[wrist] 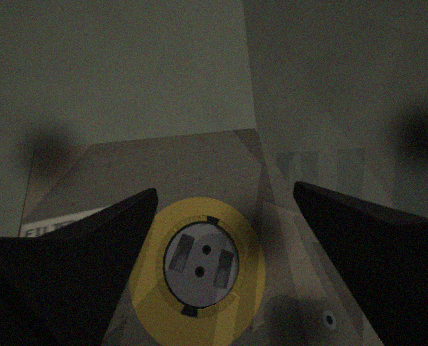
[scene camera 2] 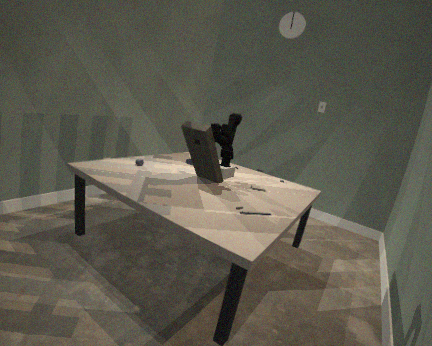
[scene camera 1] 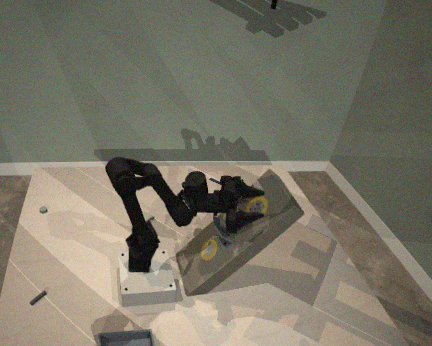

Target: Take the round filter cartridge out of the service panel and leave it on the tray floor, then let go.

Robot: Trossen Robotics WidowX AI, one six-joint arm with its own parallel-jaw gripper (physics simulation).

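Observation:
The round filter cartridge point(scene camera 1: 258, 205) point(wrist: 202, 260), a light grey disc with two dark slots and two small holes, sits in a yellow ring point(wrist: 145, 285) on the tilted grey service panel point(scene camera 1: 282, 200) point(scene camera 2: 202, 157) point(wrist: 150, 167). My gripper point(scene camera 1: 262, 204) point(wrist: 225, 191) is open and empty, with its fingers at the panel's face. In the wrist view the cartridge lies below the fingertips and left of midway between them. The tray point(scene camera 1: 125, 331) is a blue-grey box at the bottom edge of scene camera 1, partly cut off.
A second yellow ring point(scene camera 1: 203, 250) marks the panel's lower left part. A blue-grey piece point(scene camera 1: 220, 229) stands out from the panel between the rings. A small grey object point(scene camera 1: 43, 210) and a dark bar point(scene camera 1: 38, 298) lie left on the table. A dark thin rod point(scene camera 2: 255, 213) lies near the table's front.

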